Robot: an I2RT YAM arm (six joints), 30 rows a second.
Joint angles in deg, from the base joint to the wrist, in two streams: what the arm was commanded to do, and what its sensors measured. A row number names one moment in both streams.
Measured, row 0: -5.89, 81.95, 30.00, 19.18, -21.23, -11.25
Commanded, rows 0 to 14: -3.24, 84.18, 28.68, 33.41, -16.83, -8.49; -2.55, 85.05, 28.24, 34.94, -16.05, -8.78; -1.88, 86.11, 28.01, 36.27, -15.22, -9.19; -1.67, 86.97, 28.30, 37.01, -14.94, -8.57; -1.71, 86.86, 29.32, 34.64, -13.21, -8.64; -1.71, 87.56, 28.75, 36.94, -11.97, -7.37; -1.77, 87.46, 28.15, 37.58, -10.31, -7.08; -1.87, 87.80, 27.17, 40.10, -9.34, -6.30; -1.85, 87.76, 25.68, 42.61, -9.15, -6.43; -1.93, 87.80, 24.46, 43.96, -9.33, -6.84; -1.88, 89.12, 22.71, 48.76, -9.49, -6.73; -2.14, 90.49, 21.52, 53.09, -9.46, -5.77; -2.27, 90.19, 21.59, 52.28, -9.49, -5.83; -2.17, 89.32, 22.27, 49.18, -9.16, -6.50; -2.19, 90.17, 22.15, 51.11, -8.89, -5.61
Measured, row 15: -2.46, 89.06, 23.38, 37.95, -13.34, -8.32
